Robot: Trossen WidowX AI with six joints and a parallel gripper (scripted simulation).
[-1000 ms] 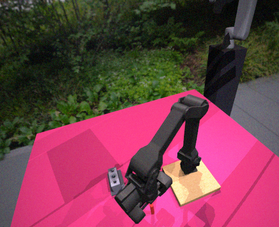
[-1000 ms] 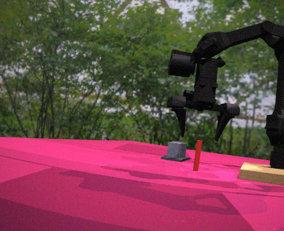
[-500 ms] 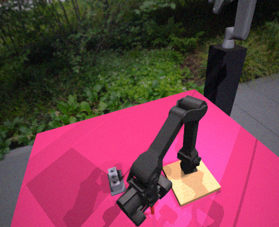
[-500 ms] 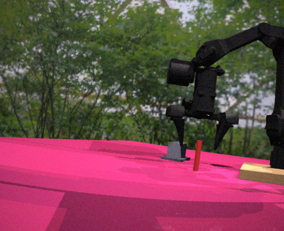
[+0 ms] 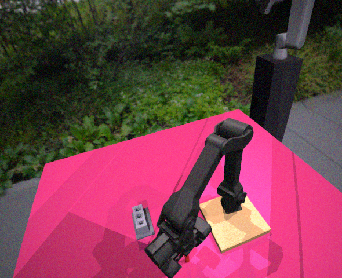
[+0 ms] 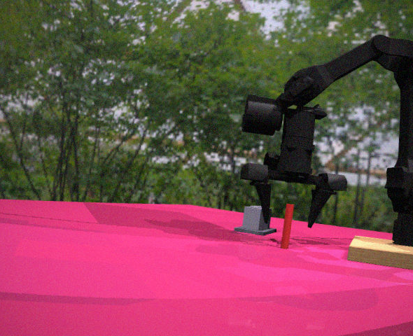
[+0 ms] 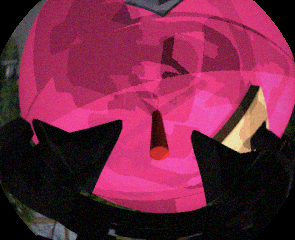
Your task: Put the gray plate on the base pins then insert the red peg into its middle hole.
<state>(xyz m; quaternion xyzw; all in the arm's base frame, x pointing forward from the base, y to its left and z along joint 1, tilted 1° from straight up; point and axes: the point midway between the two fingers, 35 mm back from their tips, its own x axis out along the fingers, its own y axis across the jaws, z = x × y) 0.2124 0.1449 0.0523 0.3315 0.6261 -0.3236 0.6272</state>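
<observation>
My gripper tip is now 17 cm to the left of the gray plate and 14 cm short of it. The rest, counted from my gripper tip: red peg (right at my gripper tip); then base (17 cm to the right, 14 cm ahead, 3 cm below).
</observation>
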